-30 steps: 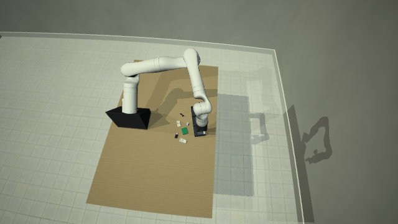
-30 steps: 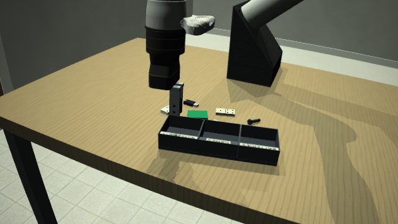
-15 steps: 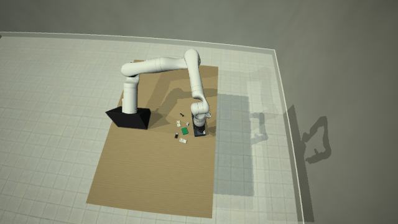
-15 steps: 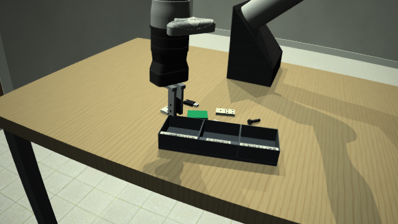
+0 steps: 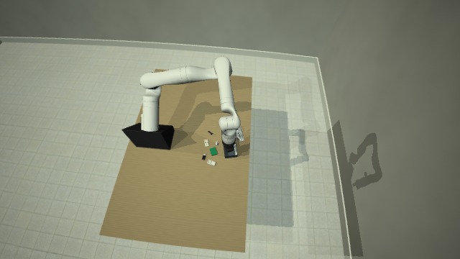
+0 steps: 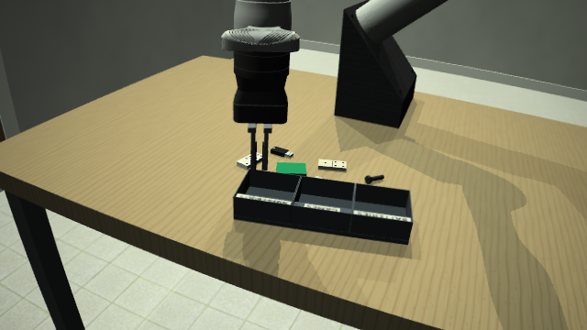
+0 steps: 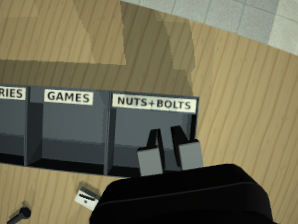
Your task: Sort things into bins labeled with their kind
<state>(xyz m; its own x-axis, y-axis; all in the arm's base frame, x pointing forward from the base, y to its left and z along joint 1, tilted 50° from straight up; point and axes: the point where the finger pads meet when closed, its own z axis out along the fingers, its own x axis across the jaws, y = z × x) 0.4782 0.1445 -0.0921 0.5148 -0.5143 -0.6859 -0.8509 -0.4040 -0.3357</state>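
Now: hand 90 mm to the right of the black three-part bin, 70 mm above it and 30 mm past it. Round my hand: flat green piece: 120 mm behind, 80 mm below, 10 mm to the right; then black usb stick: 170 mm behind, 90 mm below, 60 mm to the right; then small white thing: 110 mm behind, 80 mm below, 50 mm to the left.
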